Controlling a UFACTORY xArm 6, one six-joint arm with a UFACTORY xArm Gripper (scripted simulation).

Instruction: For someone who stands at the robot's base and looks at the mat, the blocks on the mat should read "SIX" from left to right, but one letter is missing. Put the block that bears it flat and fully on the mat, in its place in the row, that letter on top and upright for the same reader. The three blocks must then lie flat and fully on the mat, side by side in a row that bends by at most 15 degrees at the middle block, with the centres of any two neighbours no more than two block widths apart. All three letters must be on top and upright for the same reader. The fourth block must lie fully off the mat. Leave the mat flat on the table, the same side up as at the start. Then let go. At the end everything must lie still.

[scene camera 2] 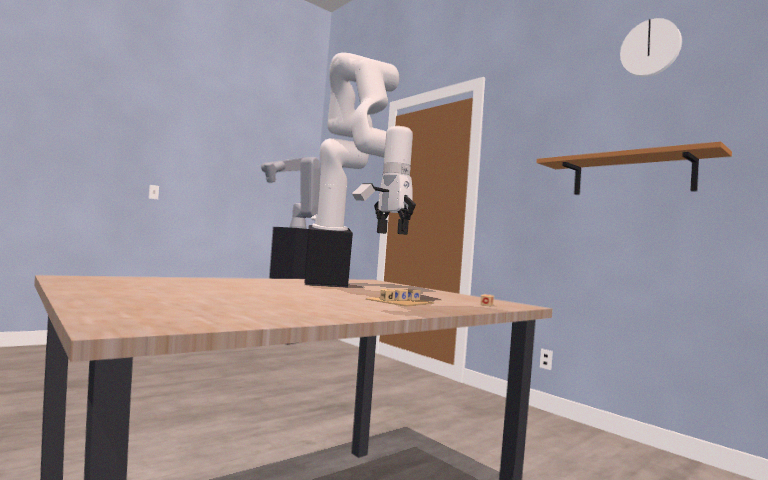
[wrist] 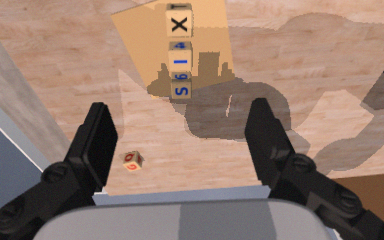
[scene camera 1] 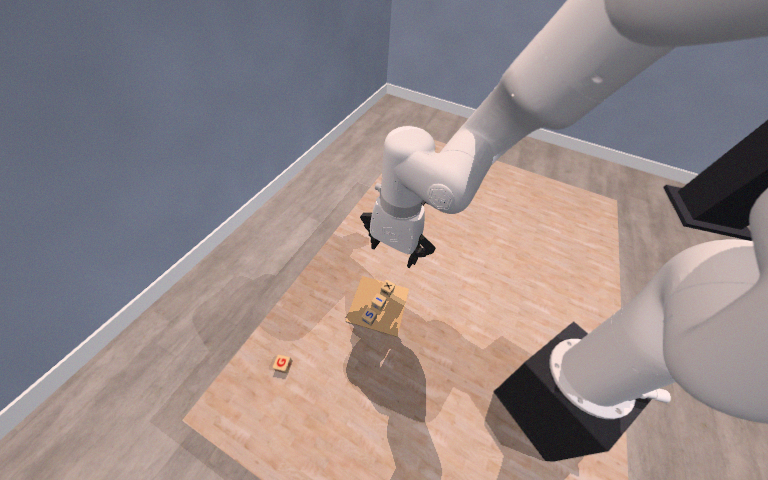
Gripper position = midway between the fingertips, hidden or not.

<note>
In view: my gripper (scene camera 1: 393, 253) and a mat (scene camera 1: 388, 320).
My gripper shows as well in the wrist view (wrist: 181, 117).
</note>
